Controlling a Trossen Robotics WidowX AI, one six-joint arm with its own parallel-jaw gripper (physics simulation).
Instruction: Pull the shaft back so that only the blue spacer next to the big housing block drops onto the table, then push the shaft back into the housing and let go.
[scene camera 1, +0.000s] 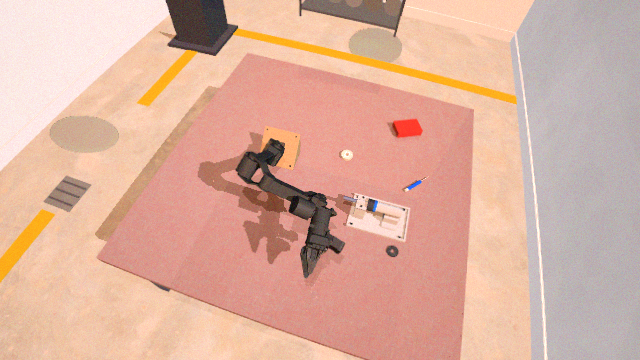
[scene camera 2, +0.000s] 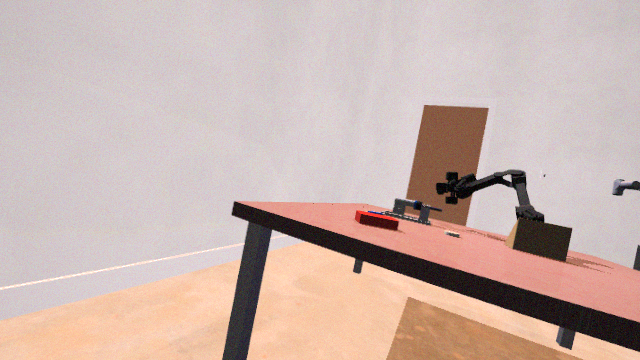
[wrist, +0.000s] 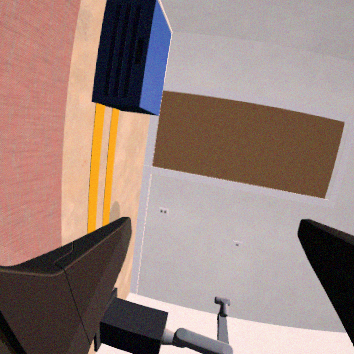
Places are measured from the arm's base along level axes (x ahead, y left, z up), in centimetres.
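Pixels of known places: gripper, between the fingertips: (scene camera 1: 307, 275) (wrist: 215, 226); arm's base, origin of its link: (scene camera 1: 276, 148) (scene camera 2: 538, 237).
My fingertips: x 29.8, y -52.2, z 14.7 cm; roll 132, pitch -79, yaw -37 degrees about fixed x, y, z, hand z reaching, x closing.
Observation:
For each thing: its top centre in the pictures, then the offset to it from my fingertips. "pt": a spot on its surface instead. Level surfaces: height alone.
- shaft, a spot on its surface: (scene camera 1: 349, 199) (scene camera 2: 436, 208) pt dx +5.6, dy +35.6, dz -11.9 cm
- blue spacer, centre of its top: (scene camera 1: 376, 203) dx +15.5, dy +36.1, dz -10.2 cm
- black spacer, centre of its top: (scene camera 1: 371, 201) dx +13.8, dy +36.1, dz -10.2 cm
- black ring, centre of its top: (scene camera 1: 392, 251) dx +26.1, dy +23.8, dz -20.0 cm
- white ring, centre of its top: (scene camera 2: 452, 232) (scene camera 1: 347, 154) dx -0.7, dy +62.3, dz -19.2 cm
- blue-handled tool, centre of its top: (scene camera 1: 417, 182) dx +31.6, dy +57.0, dz -18.6 cm
- red block, centre of its top: (scene camera 2: 376, 215) (scene camera 1: 408, 126) dx +23.3, dy +87.1, dz -17.4 cm
- pink table, height of its surface: dz -20.4 cm
My gripper (scene camera 1: 306, 272) (scene camera 2: 449, 188) (wrist: 215, 226) is open and empty, raised above the table. In scene camera 1 it is left of and below the fixture, pointing away from it. A pale baseplate (scene camera 1: 367, 227) carries a small support block (scene camera 1: 360, 201) and a long pale housing block (scene camera 1: 391, 209). The shaft (scene camera 1: 349, 199) (scene camera 2: 435, 209) sticks out past the support block on the arm's side. A blue spacer (scene camera 1: 375, 205) sits on the shaft against the housing block, with a black spacer (scene camera 1: 371, 205) beside it. The fixture does not show in the wrist view.
A black ring (scene camera 1: 392, 251), a white ring (scene camera 1: 346, 155) (scene camera 2: 452, 233), a blue-handled tool (scene camera 1: 414, 185) and a red block (scene camera 1: 407, 128) (scene camera 2: 376, 220) lie around the fixture on the pink table (scene camera 1: 225, 280). The arm stands on an orange base (scene camera 1: 290, 150).

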